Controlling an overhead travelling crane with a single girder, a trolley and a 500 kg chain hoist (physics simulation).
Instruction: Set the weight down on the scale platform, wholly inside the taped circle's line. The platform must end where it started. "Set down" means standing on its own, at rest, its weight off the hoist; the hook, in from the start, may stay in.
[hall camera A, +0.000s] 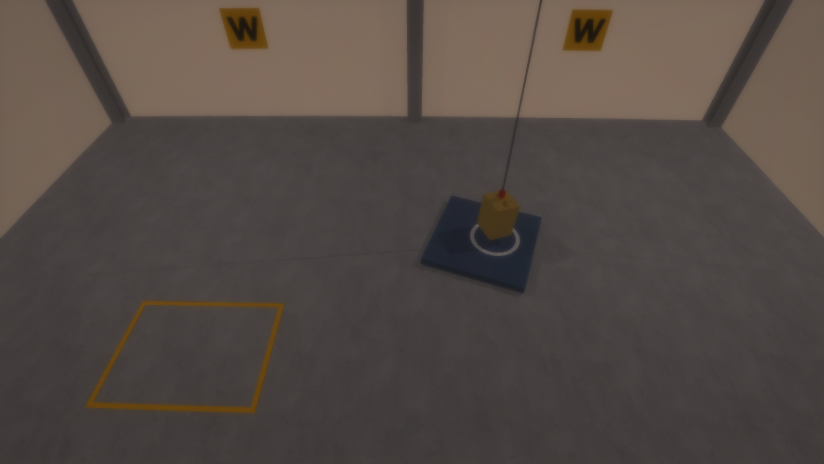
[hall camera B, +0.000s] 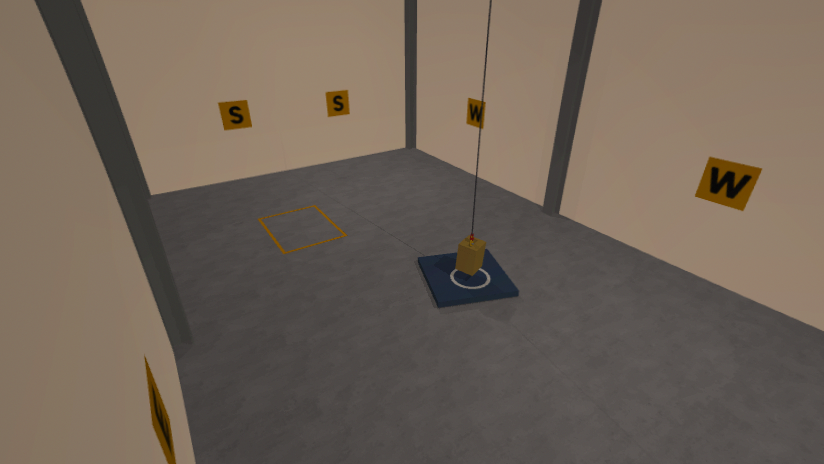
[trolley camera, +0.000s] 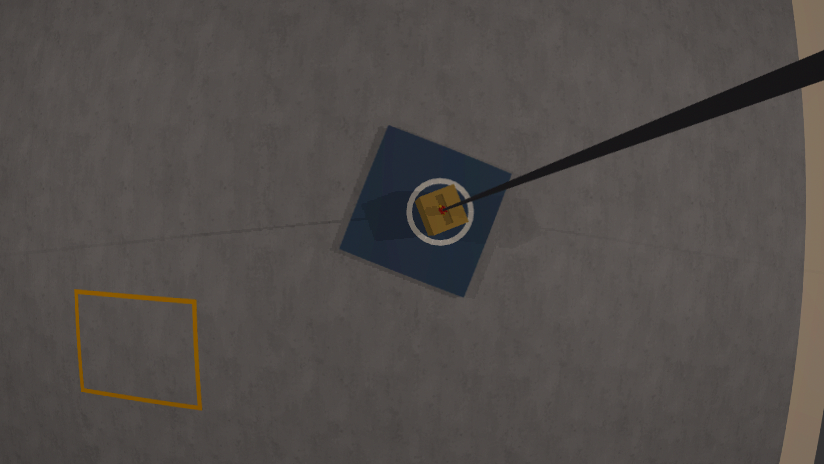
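The yellow block-shaped weight (hall camera A: 498, 217) (hall camera B: 470, 257) (trolley camera: 442, 210) hangs slightly tilted a little above the blue scale platform (hall camera A: 472, 268) (hall camera B: 444, 296) (trolley camera: 397, 152). The white taped circle (hall camera A: 496, 252) (hall camera B: 470, 287) (trolley camera: 439, 242) lies on the platform. In the trolley view the weight shows within the circle's line. In both hall views it hides the circle's rear part. My red hook (hall camera A: 501, 193) (hall camera B: 471, 238) (trolley camera: 442, 209) is in the top of the weight. The hoist line (hall camera A: 521, 97) (hall camera B: 478, 144) (trolley camera: 634, 133) runs up from it at a slant.
A yellow outlined square (hall camera A: 213, 303) (hall camera B: 286, 212) (trolley camera: 136, 296) is marked on the floor, apart from the platform. Walls with letter signs and grey columns (hall camera A: 414, 63) (hall camera B: 567, 126) bound the hall. The platform stands nearer the W wall (hall camera A: 322, 74) (hall camera B: 640, 144) than the square does.
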